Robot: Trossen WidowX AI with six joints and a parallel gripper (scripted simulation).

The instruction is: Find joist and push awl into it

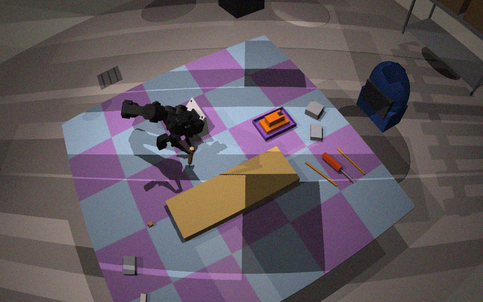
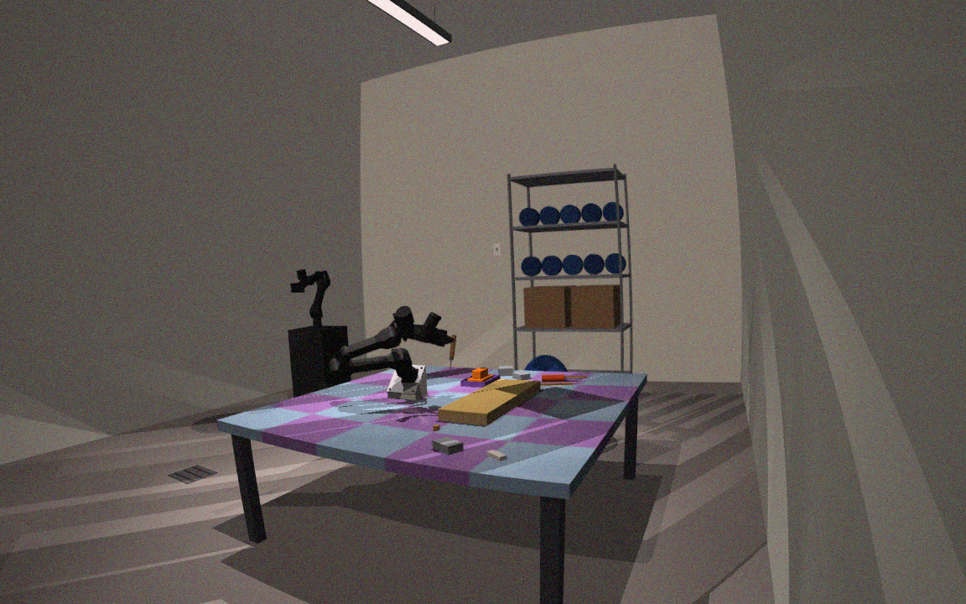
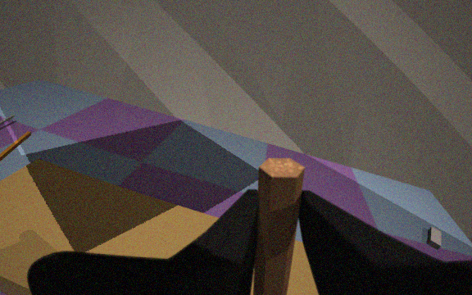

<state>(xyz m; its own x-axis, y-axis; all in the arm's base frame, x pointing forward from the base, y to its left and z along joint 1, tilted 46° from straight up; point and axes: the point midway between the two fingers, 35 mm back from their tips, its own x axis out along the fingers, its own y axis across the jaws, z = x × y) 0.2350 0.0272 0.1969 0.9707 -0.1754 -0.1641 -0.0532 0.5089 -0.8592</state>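
Now: the awl 5 cm below my gripper tip, 1 cm to the right of it and 1 cm behind it. Round my gripper tip: purple tray (43 cm to the left, 24 cm below, 7 cm behind); small orange cube (27 cm to the right, 24 cm below, 4 cm ahead); orange stud finder (45 cm to the left, 20 cm below, 7 cm behind).
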